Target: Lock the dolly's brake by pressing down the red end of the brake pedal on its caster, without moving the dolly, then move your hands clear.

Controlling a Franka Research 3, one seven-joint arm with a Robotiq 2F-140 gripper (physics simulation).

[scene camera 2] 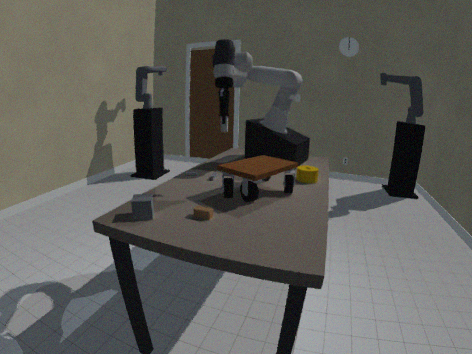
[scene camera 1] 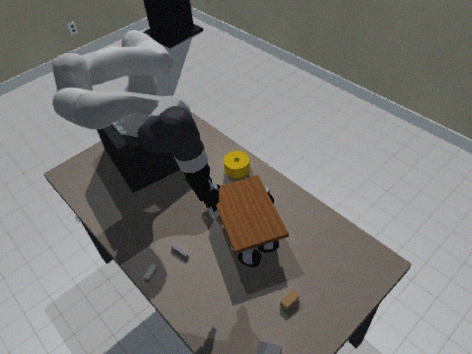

dolly: scene camera 2; scene camera 1
same spot on dolly: (scene camera 2: 256, 169) = (scene camera 1: 267, 222)
